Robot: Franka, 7 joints.
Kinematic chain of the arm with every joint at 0, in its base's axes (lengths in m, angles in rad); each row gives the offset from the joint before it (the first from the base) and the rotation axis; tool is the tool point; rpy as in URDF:
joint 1: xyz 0 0 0.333 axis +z
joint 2: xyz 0 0 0 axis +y
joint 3: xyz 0 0 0.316 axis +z
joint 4: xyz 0.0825 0 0 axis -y
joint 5: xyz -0.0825 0 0.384 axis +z
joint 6: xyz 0 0 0 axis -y
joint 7: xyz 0.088 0 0 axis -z
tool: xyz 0 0 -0.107 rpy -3.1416 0 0
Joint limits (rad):
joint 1: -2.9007..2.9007
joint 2: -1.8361..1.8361
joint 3: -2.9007..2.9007
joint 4: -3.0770..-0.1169
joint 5: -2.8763..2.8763
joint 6: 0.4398..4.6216
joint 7: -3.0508..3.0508
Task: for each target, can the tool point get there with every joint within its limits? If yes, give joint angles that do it. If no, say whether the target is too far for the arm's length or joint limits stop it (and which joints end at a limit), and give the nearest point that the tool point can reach.
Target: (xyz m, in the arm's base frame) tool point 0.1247 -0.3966 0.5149
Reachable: yes | joints 1.0253 0.5696 -2.2744 -2.6990 0.3938 3.6185 1.5803
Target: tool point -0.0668 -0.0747 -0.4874
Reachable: no: joint limits stop it (at a limit: joint 2) | nearest point -0.0939 -0.1050 -0.3413 | short by 0.152 m
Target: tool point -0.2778 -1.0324 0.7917
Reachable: no: too far | nearest point -0.2049 -0.7613 0.6713 | short by 0.305 m
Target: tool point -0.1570 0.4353 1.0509
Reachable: yes | joints 2.4440 0.6070 -1.7930 -0.4867 1.2693 2.6643 -1.9630
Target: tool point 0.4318 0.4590 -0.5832
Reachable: no: too far | nearest point 0.3463 0.3681 -0.3121 | short by 0.298 m
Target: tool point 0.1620 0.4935 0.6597
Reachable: yes | joints 0.5415 -0.2244 0.5637 -1.7583 0.5181 1.7724 2.0130
